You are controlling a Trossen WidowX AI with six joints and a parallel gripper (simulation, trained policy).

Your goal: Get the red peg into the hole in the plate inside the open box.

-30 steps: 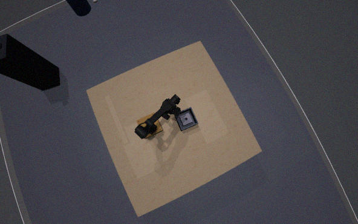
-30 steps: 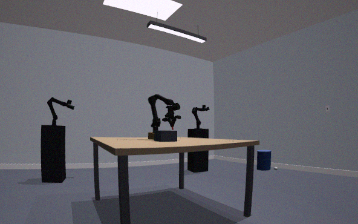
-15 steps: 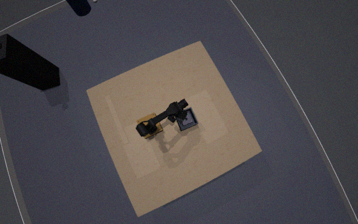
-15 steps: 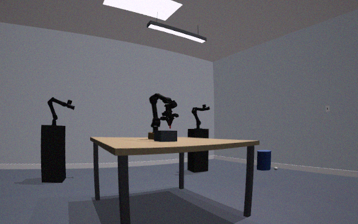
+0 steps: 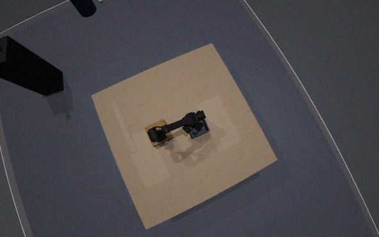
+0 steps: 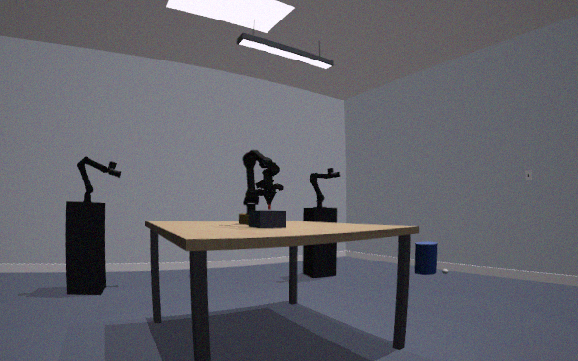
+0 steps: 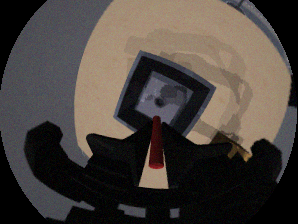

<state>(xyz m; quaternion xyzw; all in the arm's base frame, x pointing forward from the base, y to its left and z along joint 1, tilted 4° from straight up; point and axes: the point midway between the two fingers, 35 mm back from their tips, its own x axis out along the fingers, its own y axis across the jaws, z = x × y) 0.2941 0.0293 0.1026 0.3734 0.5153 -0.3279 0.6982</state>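
The red peg is 10 mm behind my gripper tip, 10 mm to the left of it and 10 mm above it. From my gripper tip the other things lie so: box 20 mm ahead, 20 mm to the right, 110 mm below; then grey bottom plate 20 mm ahead, 20 mm to the right, 90 mm below.
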